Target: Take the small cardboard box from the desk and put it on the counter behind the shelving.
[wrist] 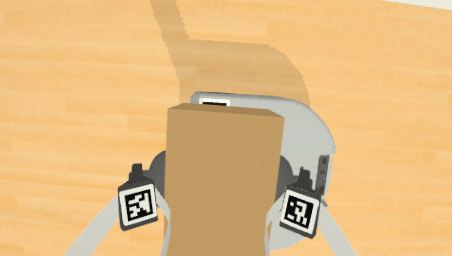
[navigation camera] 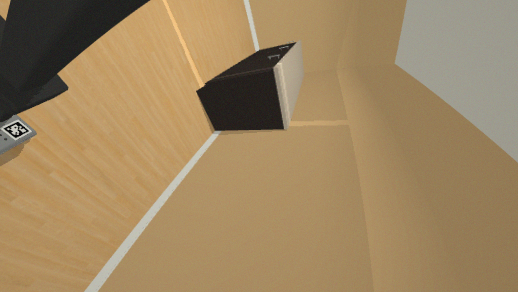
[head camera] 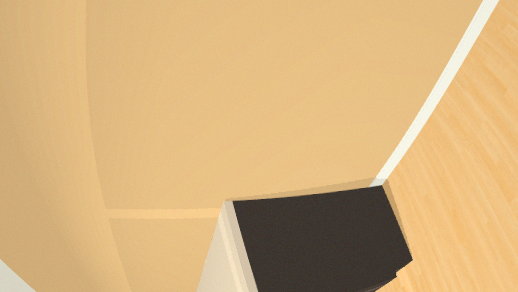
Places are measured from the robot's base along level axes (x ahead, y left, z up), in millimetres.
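Pixels of known places: gripper, fingertip midpoint: (wrist: pixel 221 171).
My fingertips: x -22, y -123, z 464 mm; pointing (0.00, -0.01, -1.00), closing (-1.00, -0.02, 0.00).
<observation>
Behind a point stands the place of what it marks.
The small cardboard box (wrist: pixel 222 185) @[z 513, x -24, y -132 mm] is a plain brown block, upright in the wrist view. My gripper (wrist: pixel 221 171) @[z 464, x -22, y -123 mm] is shut on it, with one dark fingertip pressed to each side; the box's lower end runs out of view. The box and the fingers do not show in the head and navigation views. A dark cabinet (head camera: pixel 320 235) @[z 509, x 636, y 1324 mm] (navigation camera: pixel 242 102) @[z 502, x 540, y 1325 mm] with a cream slab along one side stands against the wall; handles show on its front in the navigation view. I cannot tell whether it is the counter named in the task. The desk and the shelving do not show.
Wood floor (head camera: pixel 475 150) @[z 0, x 538, y 650 mm] (navigation camera: pixel 125 125) @[z 1, x 258, y 546 mm] (wrist: pixel 75 100) @[z 0, x 380, y -130 mm] meets the tan wall (head camera: pixel 240 100) @[z 956, x 878, y 758 mm] (navigation camera: pixel 260 200) @[z 871, x 876, y 518 mm] at a white baseboard (head camera: pixel 434 92) @[z 81, x 864, y 616 mm] (navigation camera: pixel 160 205) @[z 85, x 861, y 303 mm]. My robot's dark body (navigation camera: pixel 60 40) @[z 1082, x -50, y 118 mm] crosses the navigation view's upper left. My grey base (wrist: pixel 305 122) @[z 160, x -184, y -125 mm] lies below the box in the wrist view.
</observation>
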